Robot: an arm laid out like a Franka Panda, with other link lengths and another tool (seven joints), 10 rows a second.
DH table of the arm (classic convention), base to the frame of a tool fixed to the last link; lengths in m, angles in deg. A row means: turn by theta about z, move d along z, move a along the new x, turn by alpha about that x. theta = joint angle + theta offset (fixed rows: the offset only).
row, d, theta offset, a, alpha
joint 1, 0.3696, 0, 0, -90
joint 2, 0, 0, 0, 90
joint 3, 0.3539, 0, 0.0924, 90
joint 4, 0, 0, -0.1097, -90
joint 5, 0.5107, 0, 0, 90
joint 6, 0, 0, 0.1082, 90
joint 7, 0.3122, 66, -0.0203, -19
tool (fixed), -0.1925, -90, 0, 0
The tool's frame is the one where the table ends.
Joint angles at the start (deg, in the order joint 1, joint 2, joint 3, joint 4, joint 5, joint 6, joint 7):
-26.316, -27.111, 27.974, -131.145, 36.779, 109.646, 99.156
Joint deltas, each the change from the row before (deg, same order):
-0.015, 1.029, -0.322, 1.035, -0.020, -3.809, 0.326
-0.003, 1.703, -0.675, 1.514, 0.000, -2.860, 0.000
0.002, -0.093, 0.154, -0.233, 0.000, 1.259, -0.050
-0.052, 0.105, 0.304, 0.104, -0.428, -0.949, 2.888
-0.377, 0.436, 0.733, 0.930, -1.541, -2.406, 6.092
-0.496, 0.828, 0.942, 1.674, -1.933, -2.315, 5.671
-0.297, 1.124, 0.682, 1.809, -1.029, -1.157, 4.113
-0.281, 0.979, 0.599, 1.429, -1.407, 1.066, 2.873
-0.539, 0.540, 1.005, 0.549, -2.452, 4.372, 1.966
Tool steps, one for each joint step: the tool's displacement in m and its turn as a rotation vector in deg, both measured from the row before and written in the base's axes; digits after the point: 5 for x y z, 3 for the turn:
-0.00195, 0.00281, -0.00590, 1.294, 3.401, 1.117
0.00329, -0.00200, -0.00344, 1.527, 2.470, 0.843
0.00180, -0.00051, 0.00060, -0.337, -0.968, -0.375
-0.00458, 0.00231, -0.00287, -0.265, 2.120, -1.877
-0.00780, 0.00347, -0.00037, -1.254, 4.334, -3.734
-0.00389, 0.00442, 0.00489, -1.803, 3.654, -3.176
0.00157, 0.00449, 0.00651, -0.904, 1.948, -2.475
0.00669, 0.00047, 0.00790, -1.463, -0.389, -2.149
0.01164, -0.00349, 0.00820, -2.964, -3.356, -2.094

